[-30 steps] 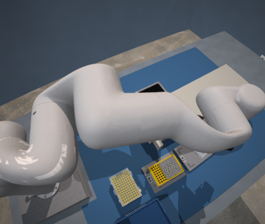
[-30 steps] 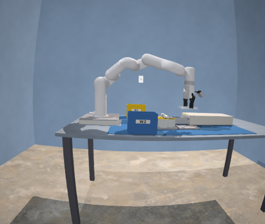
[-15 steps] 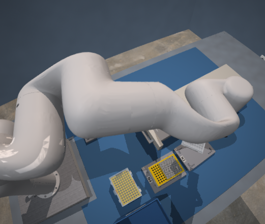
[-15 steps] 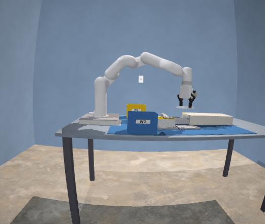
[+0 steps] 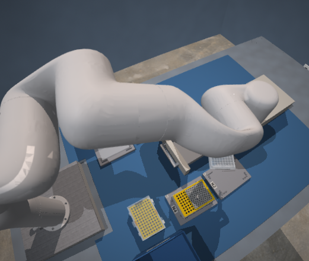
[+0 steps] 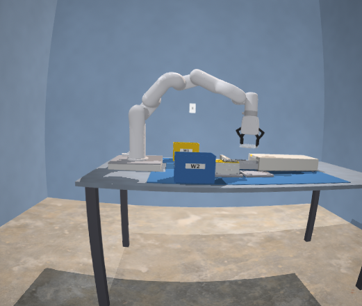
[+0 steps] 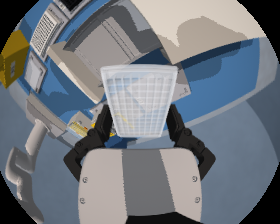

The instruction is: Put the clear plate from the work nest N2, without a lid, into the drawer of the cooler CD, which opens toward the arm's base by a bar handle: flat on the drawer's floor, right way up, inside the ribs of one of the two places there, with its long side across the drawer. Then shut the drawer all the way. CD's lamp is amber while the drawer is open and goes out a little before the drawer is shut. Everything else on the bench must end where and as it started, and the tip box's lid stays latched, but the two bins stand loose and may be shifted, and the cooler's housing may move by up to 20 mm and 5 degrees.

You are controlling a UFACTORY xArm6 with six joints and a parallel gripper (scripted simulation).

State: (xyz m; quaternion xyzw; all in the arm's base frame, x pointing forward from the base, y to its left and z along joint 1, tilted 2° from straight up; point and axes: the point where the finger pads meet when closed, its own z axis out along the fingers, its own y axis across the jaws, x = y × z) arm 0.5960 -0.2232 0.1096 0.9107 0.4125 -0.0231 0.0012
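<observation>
Now: hand 10 mm short of the drawer, 110 mm to the right of it and 140 mm above it. From my hand the other things lie so: white plate: 80 mm behind, 320 mm to the left, 140 mm below; then black plate: 80 mm ahead, 290 mm to the left, 140 mm below; then work nest N2: 10 mm ahead, 80 mm to the right, 150 mm below.
</observation>
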